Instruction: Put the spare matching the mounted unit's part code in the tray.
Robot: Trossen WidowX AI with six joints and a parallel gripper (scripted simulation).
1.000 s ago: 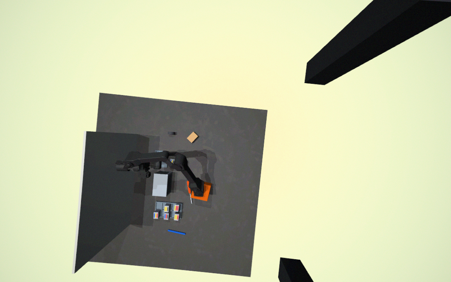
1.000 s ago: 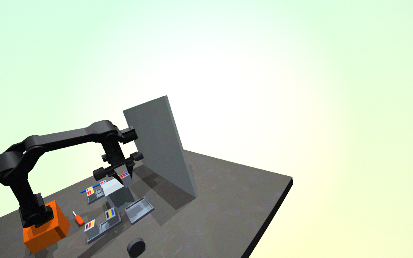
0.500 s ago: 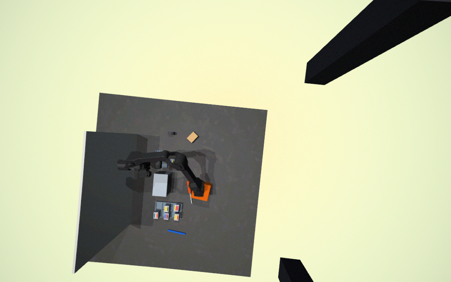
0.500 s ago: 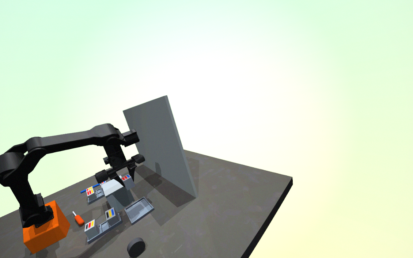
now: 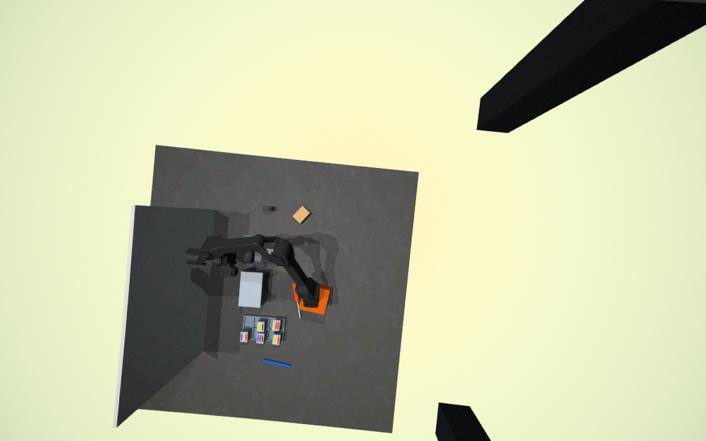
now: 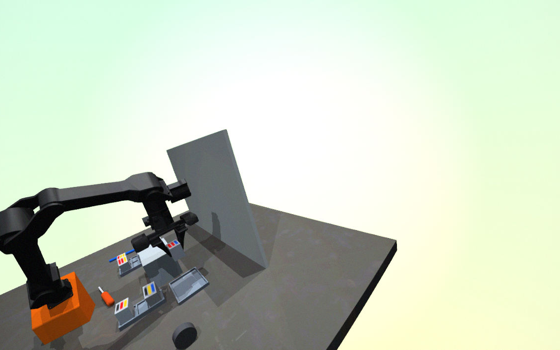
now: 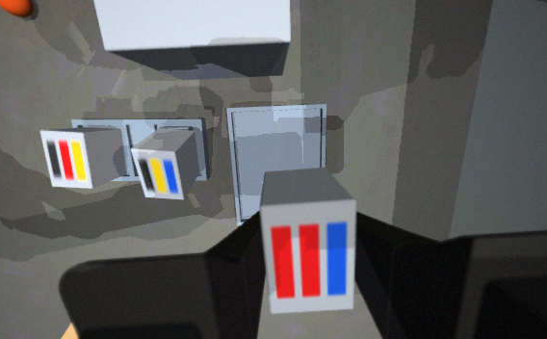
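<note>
Now: gripper tip 12 cm above the shallow grey tray and 1 cm past it. Round my gripper tip: mounted unit (18 cm to the left, 7 cm below, 6 cm behind); then grey spare (2 cm above); then black puck (21 cm to the right, 10 cm below, 7 cm behind).
</note>
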